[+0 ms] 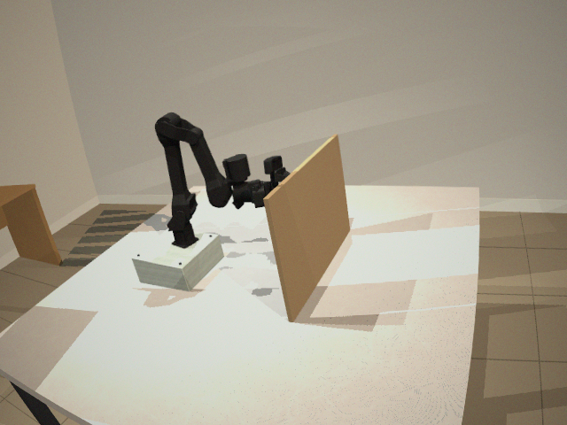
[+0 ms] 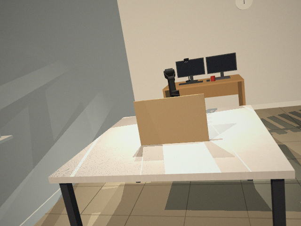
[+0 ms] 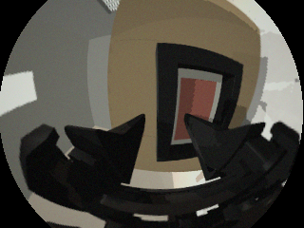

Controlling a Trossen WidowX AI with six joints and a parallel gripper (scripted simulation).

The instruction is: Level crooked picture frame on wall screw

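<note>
Right now my gripper tip is 50 mm above the picture frame and 10 mm short of it. Also, from my gripper tip: tan wall panel (60 mm below, 30 mm ahead, 20 mm to the right).
</note>
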